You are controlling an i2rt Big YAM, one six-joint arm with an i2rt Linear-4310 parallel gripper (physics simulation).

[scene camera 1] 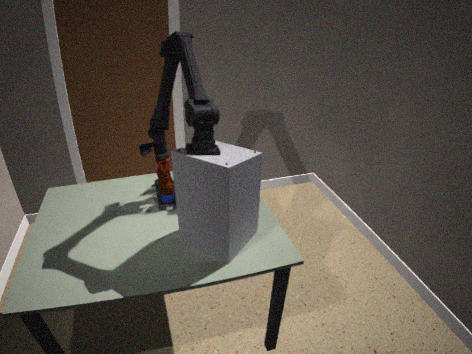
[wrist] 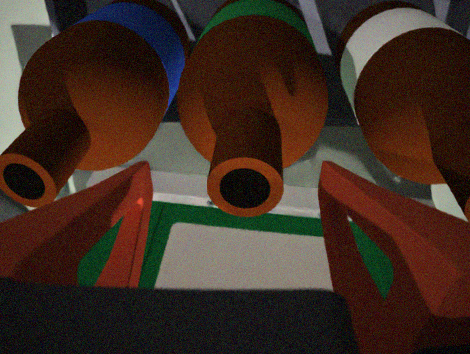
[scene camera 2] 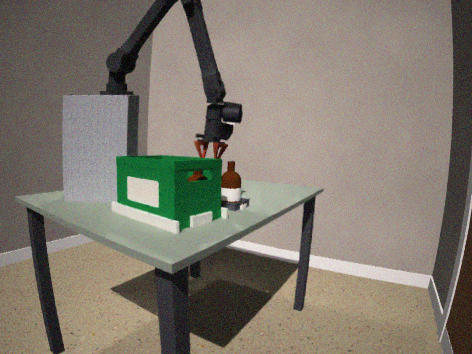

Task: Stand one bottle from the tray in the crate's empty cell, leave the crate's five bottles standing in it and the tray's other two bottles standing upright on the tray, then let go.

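Frame: origin at the arm's base, x ahead, y left, z up, level; millimetres.
Where they show: gripper, fingertip midpoint: (scene camera 1: 164, 170) (wrist: 235, 175); arm's base, origin of the base link: (scene camera 1: 202, 151) (scene camera 2: 116, 95).
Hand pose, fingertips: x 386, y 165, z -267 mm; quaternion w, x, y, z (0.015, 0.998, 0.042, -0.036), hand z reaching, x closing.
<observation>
Each offset is from my fingertips to the top centre of the thing. "spot": to the spot under its first point. Level surfaces: height alone.
My gripper (scene camera 2: 210, 157) (wrist: 235, 175) is open, pointing down. In the wrist view its red fingers stand either side of the neck of the green-label bottle {dx +4, dy +2, dz +9 mm} (wrist: 250, 85), without gripping it. This brown bottle stands in the middle of the dark tray {dx +5, dy +3, dz -125 mm} (scene camera 2: 236, 204) (wrist: 337, 95), between the blue-label bottle {dx -79, dy -7, dz +9 mm} (wrist: 115, 100) (scene camera 1: 167, 198) and the white-label bottle {dx +95, dy +9, dz +9 mm} (wrist: 400, 105) (scene camera 2: 231, 181). All three are upright. The green crate {dx +29, dy -223, dz +24 mm} (scene camera 2: 192, 200) (wrist: 200, 215) stands beside the tray; part of a brown bottle {dx +118, dy -181, dz +12 mm} (scene camera 2: 198, 176) shows through its handle opening. Its cells and other bottles are hidden.
White strips {spot: dx +60, dy -327, dz -134 mm} (scene camera 2: 145, 217) run along the crate's base on the pale green table {dz -151 mm} (scene camera 1: 110, 245) (scene camera 2: 100, 227). The arm's tall grey pedestal (scene camera 1: 205, 205) (scene camera 2: 95, 150) stands on the table, near the tray in scene camera 1. Walls stand behind.
</observation>
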